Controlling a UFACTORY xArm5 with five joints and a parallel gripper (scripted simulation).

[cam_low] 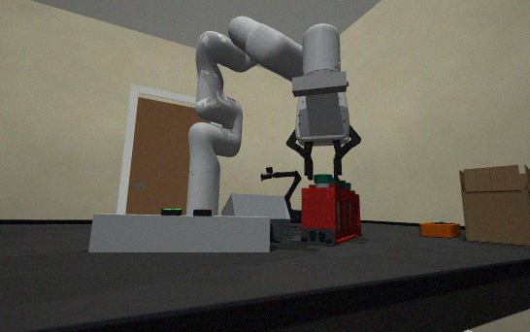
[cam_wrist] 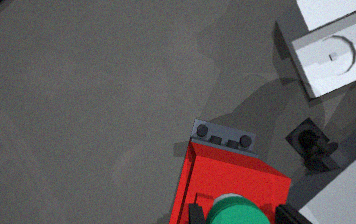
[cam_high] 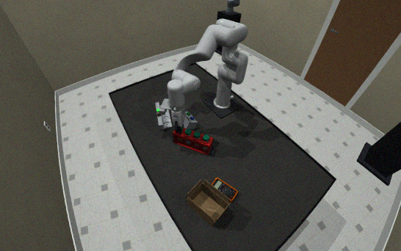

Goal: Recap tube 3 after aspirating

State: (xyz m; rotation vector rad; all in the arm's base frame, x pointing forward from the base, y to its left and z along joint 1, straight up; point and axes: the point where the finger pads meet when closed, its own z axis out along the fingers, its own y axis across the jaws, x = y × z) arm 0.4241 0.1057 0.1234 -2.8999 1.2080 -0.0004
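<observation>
My hand is 130 mm past the green READY key, 110 mm to the left of it and 70 mm above it. The rest, counted from my hand: grey key housing: 110 mm behind, 90 mm to the right, 80 mm below; then blue CYCLE key: 130 mm behind, 60 mm to the right, 70 mm below; then orange meter: 390 mm to the left, 120 mm below.
</observation>
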